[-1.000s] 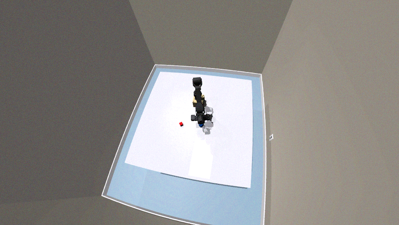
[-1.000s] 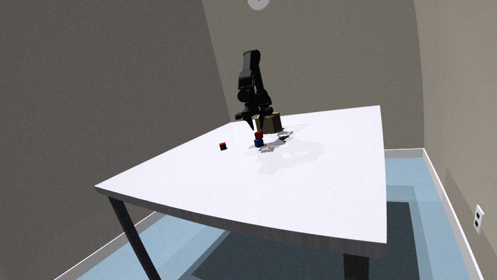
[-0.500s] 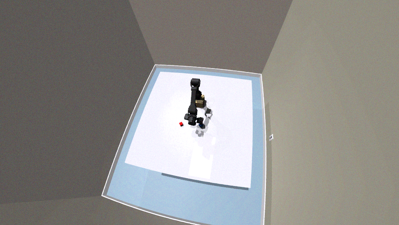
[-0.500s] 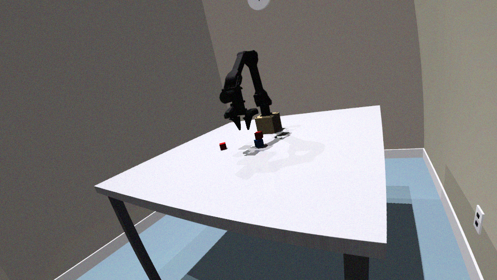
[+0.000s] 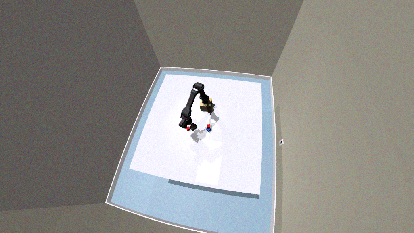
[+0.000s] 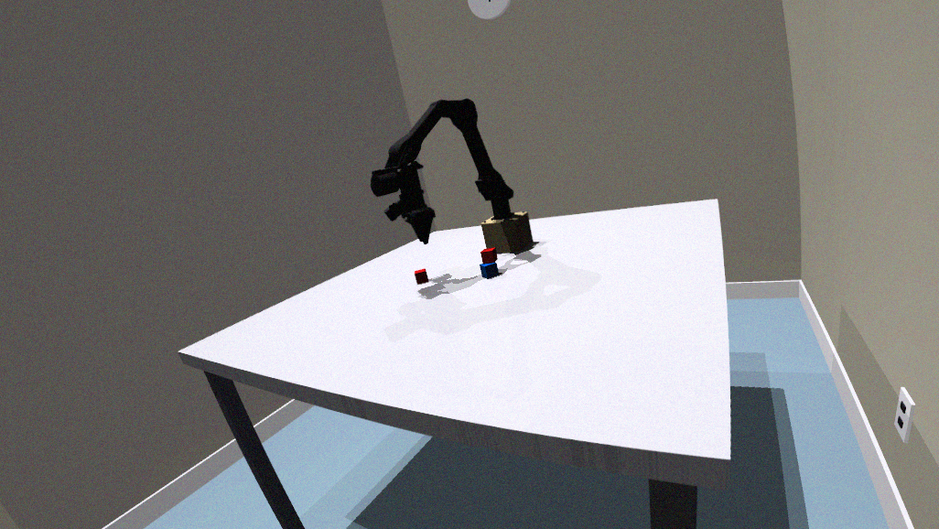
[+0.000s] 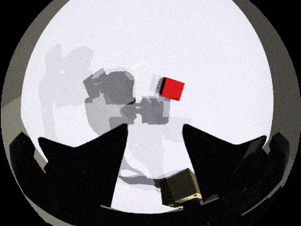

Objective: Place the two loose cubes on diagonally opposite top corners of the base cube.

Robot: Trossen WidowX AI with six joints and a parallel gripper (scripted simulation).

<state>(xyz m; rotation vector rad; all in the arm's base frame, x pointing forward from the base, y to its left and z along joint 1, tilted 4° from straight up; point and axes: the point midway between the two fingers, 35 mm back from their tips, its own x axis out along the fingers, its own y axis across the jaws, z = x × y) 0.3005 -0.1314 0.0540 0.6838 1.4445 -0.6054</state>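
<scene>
My gripper tip is 180 mm to the right of the blue cube and 100 mm above it.
</scene>
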